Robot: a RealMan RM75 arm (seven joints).
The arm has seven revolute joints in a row. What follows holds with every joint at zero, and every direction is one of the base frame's.
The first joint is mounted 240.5 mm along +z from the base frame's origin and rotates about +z.
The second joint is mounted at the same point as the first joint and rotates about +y.
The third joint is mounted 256 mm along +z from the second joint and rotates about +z.
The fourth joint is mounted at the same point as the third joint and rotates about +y.
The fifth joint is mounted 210 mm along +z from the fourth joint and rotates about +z.
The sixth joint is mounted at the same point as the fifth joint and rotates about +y.
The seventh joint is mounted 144 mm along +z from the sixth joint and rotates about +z.
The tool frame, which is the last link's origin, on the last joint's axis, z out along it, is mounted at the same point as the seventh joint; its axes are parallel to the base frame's.
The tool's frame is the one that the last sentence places.
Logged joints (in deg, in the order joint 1, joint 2, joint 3, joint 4, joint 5, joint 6, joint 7), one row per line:
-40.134, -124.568, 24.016, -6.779, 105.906, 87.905, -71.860
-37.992, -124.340, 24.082, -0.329, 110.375, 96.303, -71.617
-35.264, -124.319, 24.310, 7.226, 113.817, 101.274, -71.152
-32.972, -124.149, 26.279, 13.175, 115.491, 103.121, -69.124
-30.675, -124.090, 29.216, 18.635, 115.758, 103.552, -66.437
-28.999, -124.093, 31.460, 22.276, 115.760, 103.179, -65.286
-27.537, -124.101, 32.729, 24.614, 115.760, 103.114, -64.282
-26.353, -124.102, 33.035, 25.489, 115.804, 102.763, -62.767
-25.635, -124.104, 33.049, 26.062, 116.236, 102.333, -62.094
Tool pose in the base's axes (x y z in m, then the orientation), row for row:
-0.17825, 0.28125, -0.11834, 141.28, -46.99, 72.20
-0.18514, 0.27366, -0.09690, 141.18, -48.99, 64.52
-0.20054, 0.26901, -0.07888, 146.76, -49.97, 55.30
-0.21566, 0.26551, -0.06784, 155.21, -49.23, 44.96
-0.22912, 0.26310, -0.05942, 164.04, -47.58, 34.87
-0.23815, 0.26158, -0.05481, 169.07, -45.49, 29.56
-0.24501, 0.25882, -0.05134, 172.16, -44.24, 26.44
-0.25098, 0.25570, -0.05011, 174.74, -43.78, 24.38
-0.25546, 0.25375, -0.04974, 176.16, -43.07, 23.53
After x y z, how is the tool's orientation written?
As angles about the fixed x, y, z axes (roll, pitch, yaw), in degrees.
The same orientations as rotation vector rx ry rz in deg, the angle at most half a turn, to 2 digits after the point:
137.75, 71.45, 85.64
139.73, 59.71, 86.02
144.75, 51.92, 83.97
151.46, 45.53, 79.84
158.49, 39.22, 75.38
-160.12, -35.45, -70.42
-160.54, -33.03, -67.40
-159.98, -31.48, -65.61
-159.80, -31.08, -64.00

